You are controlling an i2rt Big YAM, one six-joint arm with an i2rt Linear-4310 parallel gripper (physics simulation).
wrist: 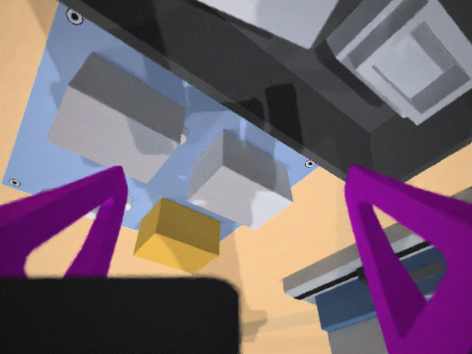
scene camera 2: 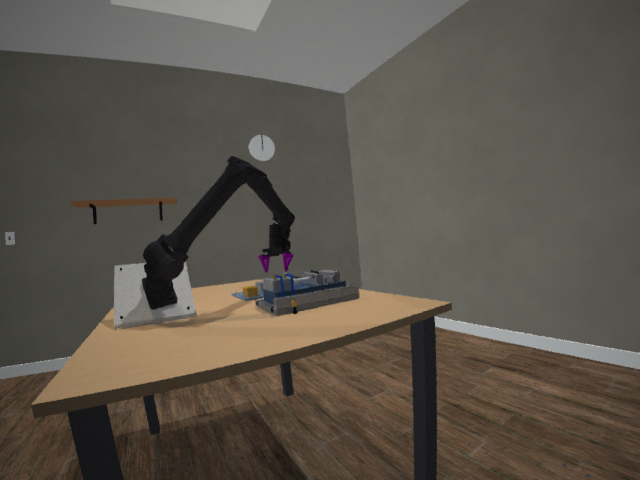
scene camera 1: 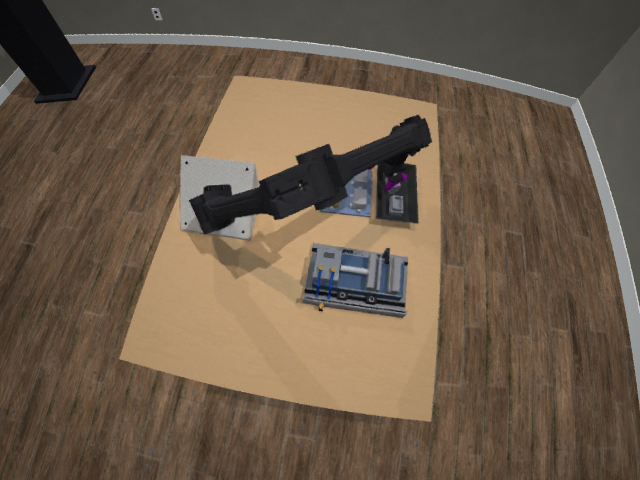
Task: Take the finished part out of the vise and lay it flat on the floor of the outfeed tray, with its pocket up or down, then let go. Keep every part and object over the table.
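Frame: origin at the arm's base, x back, y left, z down, level; metres.
Seen in the pictures: gripper, fingertip midpoint: [wrist: 236, 178] [scene camera 2: 276, 271] [scene camera 1: 378, 179]; arm's base, link origin: [scene camera 2: 159, 292].
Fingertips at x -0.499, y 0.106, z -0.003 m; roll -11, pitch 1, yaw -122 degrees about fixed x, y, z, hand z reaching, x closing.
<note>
Offsets run from my fingertips to a thing's top centre. "pt": to the spot under its first point.
My gripper [scene camera 1: 397, 181] [scene camera 2: 276, 271] [wrist: 236, 178] is open, its magenta fingers wide apart with nothing between them. It hangs above the back part of the dark outfeed tray [scene camera 1: 397, 219] [wrist: 215, 65]. One light grey part @[dx -0.067, dy -0.058, dz +0.039 m] [scene camera 1: 396, 205] [wrist: 410, 70] lies flat in the tray with its pocket up. A second light grey part @[pt dx -0.055, dy +0.012, dz +0.032 m] [wrist: 285, 15] is in the tray, cut off by the top edge of the wrist view and mostly hidden by the fingers in scene camera 1; its pose cannot be told. The vise @[dx +0.070, dy -0.314, dz -0.013 m] [scene camera 1: 354, 270] [scene camera 2: 315, 299] shows no part between its grey jaws.
A light blue plate @[dx +0.095, dy +0.009, dz +0.078 m] [scene camera 1: 364, 210] [wrist: 37, 110] lies beside the tray. It carries a long grey block @[dx +0.048, dy +0.049, dz +0.042 m] [wrist: 115, 120], a smaller grey block @[dx +0.056, dy -0.040, dz +0.042 m] [wrist: 240, 185] and a yellow block @[dx +0.145, dy -0.032, dz +0.042 m] [scene camera 2: 250, 290] [wrist: 177, 235]. Blue hoses @[pt dx +0.157, dy -0.360, dz -0.023 m] [scene camera 1: 330, 284] rise on the vise's near side. A dark handle @[pt dx -0.004, dy -0.267, dz -0.008 m] [scene camera 1: 386, 255] stands by its jaws.
</note>
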